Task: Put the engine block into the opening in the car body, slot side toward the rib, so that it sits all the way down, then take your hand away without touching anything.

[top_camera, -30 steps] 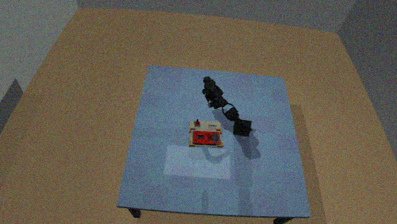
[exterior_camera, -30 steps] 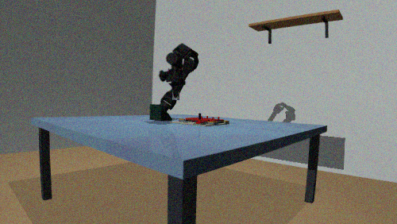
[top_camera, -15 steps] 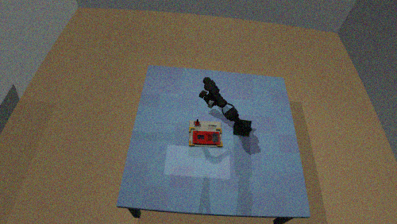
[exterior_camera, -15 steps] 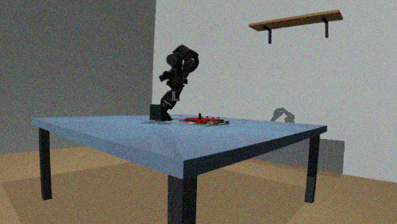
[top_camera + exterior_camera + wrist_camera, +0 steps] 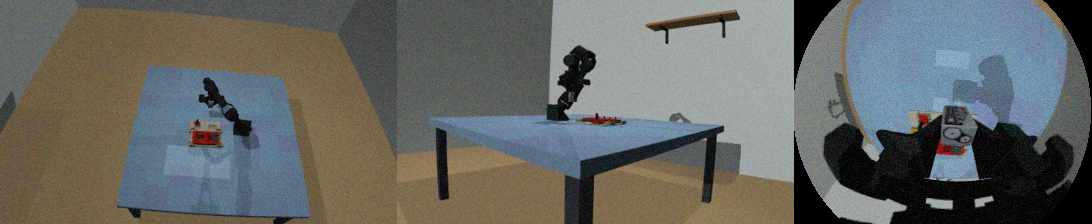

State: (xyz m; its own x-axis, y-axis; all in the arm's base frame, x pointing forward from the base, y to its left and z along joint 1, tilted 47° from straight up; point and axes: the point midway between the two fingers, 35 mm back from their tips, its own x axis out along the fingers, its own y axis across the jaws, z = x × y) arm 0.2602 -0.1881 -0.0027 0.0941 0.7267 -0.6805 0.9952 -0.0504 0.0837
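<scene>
The engine block is 1 cm above my gripper tip.
</scene>
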